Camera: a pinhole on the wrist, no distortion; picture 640 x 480 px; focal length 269.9 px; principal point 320.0 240.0 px. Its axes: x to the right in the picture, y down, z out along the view. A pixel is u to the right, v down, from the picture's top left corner.
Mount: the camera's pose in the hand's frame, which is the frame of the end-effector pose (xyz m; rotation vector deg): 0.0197 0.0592 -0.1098 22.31 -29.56 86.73
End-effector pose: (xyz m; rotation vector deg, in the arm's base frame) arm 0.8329 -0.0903 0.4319 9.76 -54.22 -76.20
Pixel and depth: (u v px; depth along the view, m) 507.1 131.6 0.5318
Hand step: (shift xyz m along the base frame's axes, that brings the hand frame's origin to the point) -0.3246 0.0772 0.4814
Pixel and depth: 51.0 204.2 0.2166
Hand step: -0.1513 -0.1167 -0.1570
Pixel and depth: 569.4 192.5 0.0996
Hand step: 0.0424 0.0087 0.0784
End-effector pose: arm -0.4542 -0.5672 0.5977 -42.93 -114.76 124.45
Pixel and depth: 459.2 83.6 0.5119
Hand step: -0.4380 -0.3341 -0.0618
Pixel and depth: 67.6 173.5 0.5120
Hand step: -0.2849 0.0681 0.5672
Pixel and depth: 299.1 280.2 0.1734
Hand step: -0.0052 -0.0248 0.0500
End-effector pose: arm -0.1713 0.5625 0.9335 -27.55 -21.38 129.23
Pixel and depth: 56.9 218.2 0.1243
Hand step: 0.0895 0.0961 -0.0230
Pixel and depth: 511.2 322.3 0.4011
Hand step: -0.1343 -0.1988 0.3254
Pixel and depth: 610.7 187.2 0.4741
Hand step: -0.4441 -0.1601 0.3988
